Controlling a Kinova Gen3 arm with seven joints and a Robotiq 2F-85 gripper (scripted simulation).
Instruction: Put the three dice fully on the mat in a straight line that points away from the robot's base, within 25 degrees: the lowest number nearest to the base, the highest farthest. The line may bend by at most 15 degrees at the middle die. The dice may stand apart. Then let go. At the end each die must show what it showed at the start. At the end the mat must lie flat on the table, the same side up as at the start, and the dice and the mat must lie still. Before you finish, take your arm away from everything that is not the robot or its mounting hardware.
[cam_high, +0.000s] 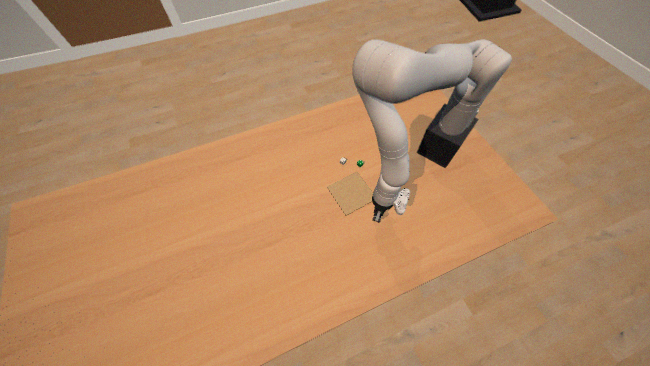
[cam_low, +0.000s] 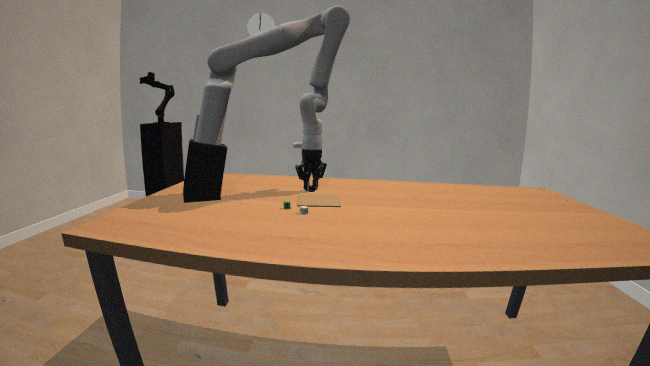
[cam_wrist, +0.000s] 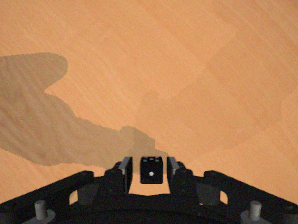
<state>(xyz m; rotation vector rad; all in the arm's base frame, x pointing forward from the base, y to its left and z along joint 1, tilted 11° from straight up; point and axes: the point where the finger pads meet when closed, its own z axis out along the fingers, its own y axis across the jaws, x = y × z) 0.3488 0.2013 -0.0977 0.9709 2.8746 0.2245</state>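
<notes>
The black die lies 1 cm below my hand. Also, from my hand: white die (26 cm to the right, 5 cm ahead, 1 cm below); tan mat (12 cm to the right, 6 cm ahead, 2 cm below); green die (23 cm to the right, 1 cm below, 1 cm behind).
</notes>
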